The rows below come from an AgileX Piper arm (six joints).
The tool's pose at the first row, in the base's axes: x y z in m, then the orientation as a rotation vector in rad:
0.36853 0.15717 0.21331 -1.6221 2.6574 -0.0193
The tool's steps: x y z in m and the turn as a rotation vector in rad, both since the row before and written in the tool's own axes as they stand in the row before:
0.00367 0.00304 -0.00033 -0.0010 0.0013 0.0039
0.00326 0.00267 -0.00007 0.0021 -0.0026 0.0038
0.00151 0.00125 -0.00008 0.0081 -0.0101 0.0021
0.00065 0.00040 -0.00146 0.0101 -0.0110 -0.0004
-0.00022 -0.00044 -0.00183 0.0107 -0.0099 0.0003
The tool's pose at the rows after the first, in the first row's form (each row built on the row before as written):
0.36414 0.15529 0.21350 -1.6177 2.6619 -0.0189
0.36027 0.15363 0.21345 -1.6109 2.6621 -0.0195
0.35846 0.15287 0.21347 -1.6015 2.6527 -0.0220
0.35774 0.15247 0.21490 -1.5945 2.6398 -0.0265
0.35812 0.15243 0.21676 -1.5868 2.6280 -0.0326

